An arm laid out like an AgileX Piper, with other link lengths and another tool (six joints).
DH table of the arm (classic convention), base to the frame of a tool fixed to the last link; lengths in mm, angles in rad. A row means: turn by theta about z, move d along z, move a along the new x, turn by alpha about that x. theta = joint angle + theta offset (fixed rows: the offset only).
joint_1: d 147.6  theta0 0  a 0  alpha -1.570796
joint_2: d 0  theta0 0.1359  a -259.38  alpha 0
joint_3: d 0  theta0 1.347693  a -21.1  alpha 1.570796
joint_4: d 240.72  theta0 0  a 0  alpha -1.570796
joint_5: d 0  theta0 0  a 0  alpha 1.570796
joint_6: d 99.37  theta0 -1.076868  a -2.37  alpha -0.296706
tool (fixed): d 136.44  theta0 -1.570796  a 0  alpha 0
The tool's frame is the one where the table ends.
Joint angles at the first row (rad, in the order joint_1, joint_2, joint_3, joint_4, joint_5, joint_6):
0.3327, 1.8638, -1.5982, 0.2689, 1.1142, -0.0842
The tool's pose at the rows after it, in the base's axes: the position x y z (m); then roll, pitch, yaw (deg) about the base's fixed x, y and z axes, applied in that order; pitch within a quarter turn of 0, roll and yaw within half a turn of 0:
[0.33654 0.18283 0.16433 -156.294 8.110 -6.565]
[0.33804 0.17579 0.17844 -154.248 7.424 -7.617]
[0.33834 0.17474 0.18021 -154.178 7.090 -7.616]
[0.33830 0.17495 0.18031 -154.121 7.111 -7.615]
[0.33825 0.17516 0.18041 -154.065 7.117 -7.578]
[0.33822 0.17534 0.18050 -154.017 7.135 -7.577]
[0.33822 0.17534 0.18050 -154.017 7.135 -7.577]
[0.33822 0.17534 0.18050 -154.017 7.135 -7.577]
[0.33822 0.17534 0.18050 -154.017 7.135 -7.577]
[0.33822 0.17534 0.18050 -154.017 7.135 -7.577]
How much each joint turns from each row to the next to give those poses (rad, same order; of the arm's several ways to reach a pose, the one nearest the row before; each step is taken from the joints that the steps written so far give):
-0.0692, -0.0459, 0.0000, 0.0623, 0.0303, -0.0333
-0.0371, -0.0317, 0.0000, 0.0329, 0.0132, -0.0148
-0.0028, -0.0049, 0.0000, 0.0000, 0.0000, -0.0029
0.0000, 0.0000, 0.0000, 0.0011, -0.0001, 0.0000
0.0000, 0.0000, 0.0000, 0.0012, 0.0000, -0.0007
0.0000, 0.0000, 0.0000, 0.0008, 0.0001, 0.0000
0.0000, 0.0000, 0.0000, 0.0000, 0.0000, 0.0000
0.0000, 0.0000, 0.0000, 0.0000, 0.0000, 0.0000
0.0000, 0.0000, 0.0000, 0.0000, 0.0000, 0.0000
0.0000, 0.0000, 0.0000, 0.0000, 0.0000, 0.0000

